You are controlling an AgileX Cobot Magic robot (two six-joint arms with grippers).
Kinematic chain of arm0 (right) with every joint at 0, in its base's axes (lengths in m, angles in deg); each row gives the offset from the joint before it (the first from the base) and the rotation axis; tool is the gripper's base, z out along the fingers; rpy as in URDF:
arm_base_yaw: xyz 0 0 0.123 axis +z
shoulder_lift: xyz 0 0 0 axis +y
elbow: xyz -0.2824 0 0.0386 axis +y
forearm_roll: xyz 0.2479 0 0.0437 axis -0.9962 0 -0.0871
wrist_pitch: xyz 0 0 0 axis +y
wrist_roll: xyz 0.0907 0 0.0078 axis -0.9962 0 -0.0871
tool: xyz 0 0 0 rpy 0 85 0
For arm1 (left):
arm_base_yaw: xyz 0 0 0.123 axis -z
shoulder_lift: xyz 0 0 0 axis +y
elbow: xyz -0.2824 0 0.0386 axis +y
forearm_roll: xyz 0.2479 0 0.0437 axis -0.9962 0 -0.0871
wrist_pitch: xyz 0 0 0 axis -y
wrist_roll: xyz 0.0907 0 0.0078 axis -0.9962 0 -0.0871
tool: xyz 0 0 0 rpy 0 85 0
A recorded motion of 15 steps. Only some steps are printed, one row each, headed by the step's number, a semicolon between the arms.
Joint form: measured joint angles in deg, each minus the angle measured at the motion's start. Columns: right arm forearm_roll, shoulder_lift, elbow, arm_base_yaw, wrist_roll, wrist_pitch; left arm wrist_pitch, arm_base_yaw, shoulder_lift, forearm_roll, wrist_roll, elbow.
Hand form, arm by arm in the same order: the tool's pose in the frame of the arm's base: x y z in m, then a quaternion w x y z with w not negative. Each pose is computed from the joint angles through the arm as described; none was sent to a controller.
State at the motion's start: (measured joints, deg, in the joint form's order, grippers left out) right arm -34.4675 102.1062 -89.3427 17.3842 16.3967 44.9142; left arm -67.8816 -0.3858 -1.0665 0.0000 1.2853 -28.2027
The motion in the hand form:
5: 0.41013 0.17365 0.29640 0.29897 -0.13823 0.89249 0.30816; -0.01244 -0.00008 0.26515 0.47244 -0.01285 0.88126 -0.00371
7: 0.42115 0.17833 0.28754 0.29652 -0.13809 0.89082 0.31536; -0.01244 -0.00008 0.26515 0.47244 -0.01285 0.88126 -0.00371
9: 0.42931 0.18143 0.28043 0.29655 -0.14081 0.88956 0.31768; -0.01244 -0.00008 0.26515 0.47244 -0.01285 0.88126 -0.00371
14: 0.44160 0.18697 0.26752 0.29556 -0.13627 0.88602 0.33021; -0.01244 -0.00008 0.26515 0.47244 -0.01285 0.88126 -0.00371
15: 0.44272 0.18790 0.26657 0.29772 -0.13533 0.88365 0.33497; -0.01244 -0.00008 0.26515 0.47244 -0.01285 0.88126 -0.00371
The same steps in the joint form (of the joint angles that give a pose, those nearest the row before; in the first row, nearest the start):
5: -7.51 8.67 -7.00 0.05 4.83 -0.35; 0.00 0.00 0.00 0.00 0.00 0.00
7: -8.92 11.55 -9.38 0.05 5.76 -0.35; 0.00 0.00 0.00 0.00 0.00 0.00
9: -9.67 13.69 -11.15 0.05 6.69 -0.46; 0.00 0.00 0.00 0.00 0.00 0.00
14: -12.32 17.09 -13.50 0.05 8.25 -1.04; 0.00 0.00 0.00 0.00 0.00 0.00
15: -13.40 17.37 -13.57 0.05 8.99 -1.34; 0.00 0.00 0.00 0.00 0.00 0.00

